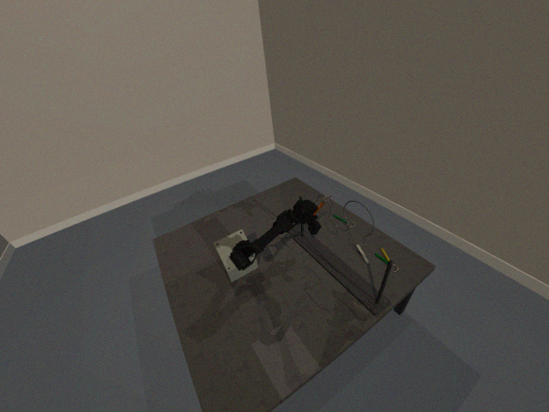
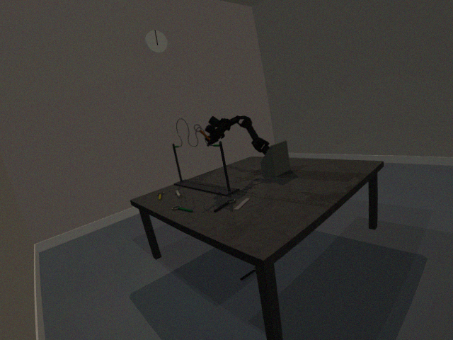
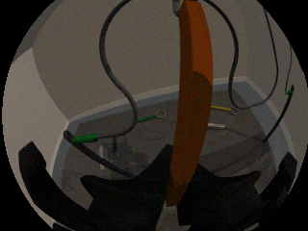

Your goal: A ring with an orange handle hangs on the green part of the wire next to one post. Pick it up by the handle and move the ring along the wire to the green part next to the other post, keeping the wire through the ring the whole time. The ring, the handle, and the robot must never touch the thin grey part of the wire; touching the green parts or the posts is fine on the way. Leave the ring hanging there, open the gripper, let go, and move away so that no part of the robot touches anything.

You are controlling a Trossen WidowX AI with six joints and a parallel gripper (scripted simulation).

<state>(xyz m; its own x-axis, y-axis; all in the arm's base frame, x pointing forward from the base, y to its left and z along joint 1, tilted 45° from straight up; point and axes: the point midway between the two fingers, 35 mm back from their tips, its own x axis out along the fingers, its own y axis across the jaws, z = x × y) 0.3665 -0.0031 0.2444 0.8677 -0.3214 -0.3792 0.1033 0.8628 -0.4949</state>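
Right now the ring with orange handle is 30 mm to the right of my gripper tip and 90 mm above it. From my gripper tip the other things lie so: green-handled ring 340 mm ahead, 100 mm to the left, 290 mm below; black-handled ring 160 mm ahead, 300 mm to the left, 290 mm below; white piece 210 mm ahead, 160 mm to the right, 290 mm below.
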